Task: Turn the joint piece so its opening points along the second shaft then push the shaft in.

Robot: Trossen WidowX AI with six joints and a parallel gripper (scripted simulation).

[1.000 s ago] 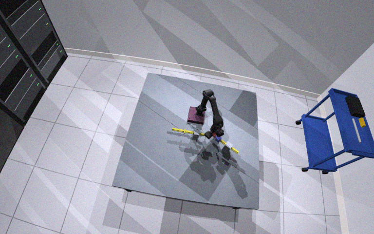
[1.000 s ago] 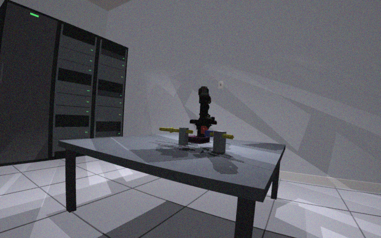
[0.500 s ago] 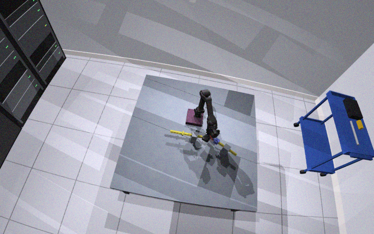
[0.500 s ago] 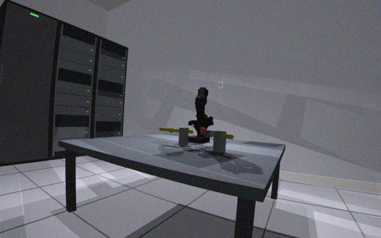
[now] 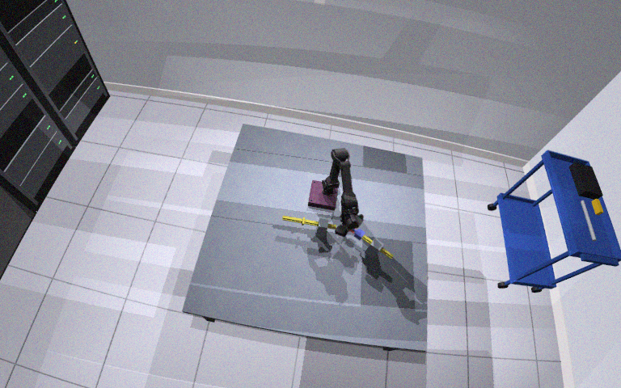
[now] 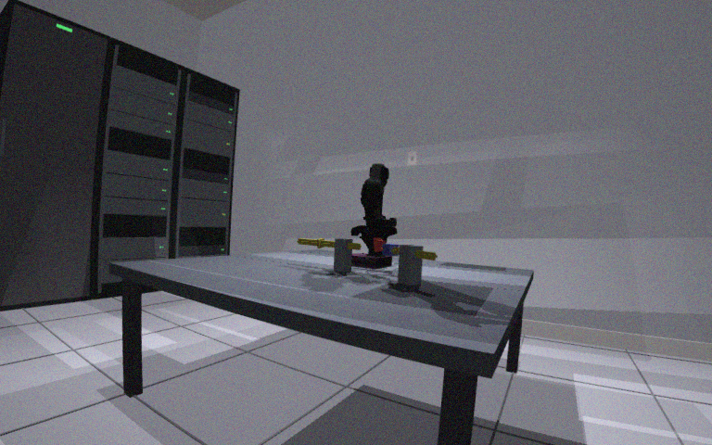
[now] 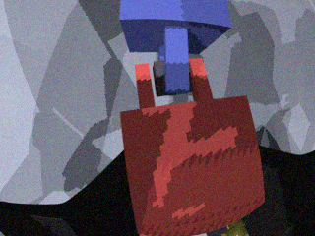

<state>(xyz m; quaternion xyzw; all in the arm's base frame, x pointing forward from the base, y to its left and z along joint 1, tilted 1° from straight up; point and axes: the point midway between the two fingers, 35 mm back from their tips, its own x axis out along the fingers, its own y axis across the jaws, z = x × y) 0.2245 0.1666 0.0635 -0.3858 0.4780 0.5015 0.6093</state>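
Right now my gripper tip is 1 cm to the right of the red joint piece and 3 cm below it.
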